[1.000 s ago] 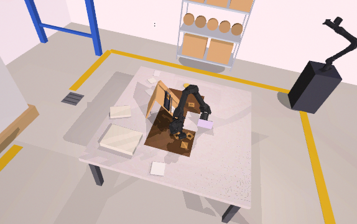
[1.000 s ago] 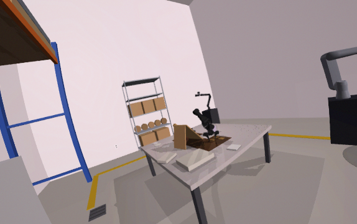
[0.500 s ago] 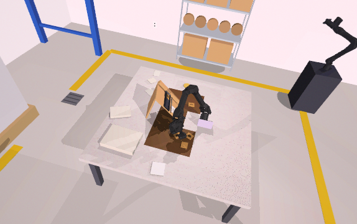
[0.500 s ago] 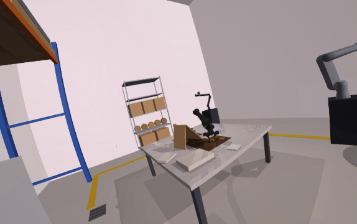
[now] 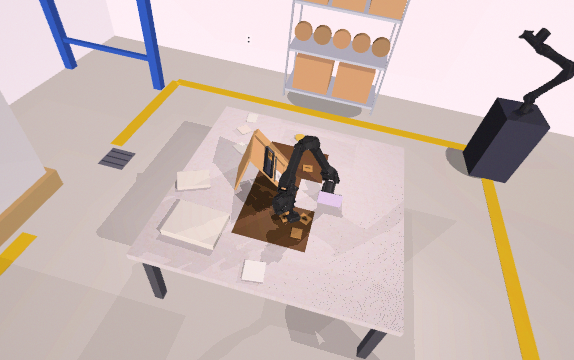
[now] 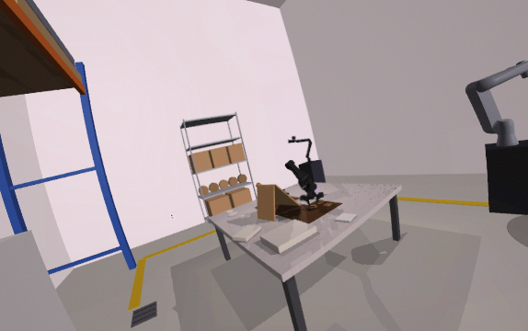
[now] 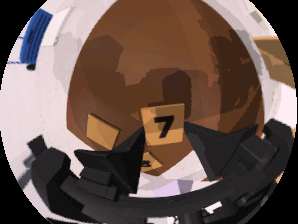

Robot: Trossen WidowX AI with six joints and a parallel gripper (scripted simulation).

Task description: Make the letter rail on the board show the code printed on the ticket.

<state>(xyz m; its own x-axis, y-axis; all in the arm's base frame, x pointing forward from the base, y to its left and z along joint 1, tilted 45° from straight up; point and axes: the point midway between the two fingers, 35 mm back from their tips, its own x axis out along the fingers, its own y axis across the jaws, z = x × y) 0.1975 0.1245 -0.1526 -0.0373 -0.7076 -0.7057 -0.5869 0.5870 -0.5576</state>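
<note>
The ticket is 200 mm to the right of my gripper tip, 90 mm ahead of it and 80 mm above it. Also, from my gripper tip: tan letter tile right at my gripper tip; then cream box 430 mm ahead, 170 mm to the left, 10 mm above; then brown mat 210 mm to the right, 10 mm below, 10 mm ahead.
</note>
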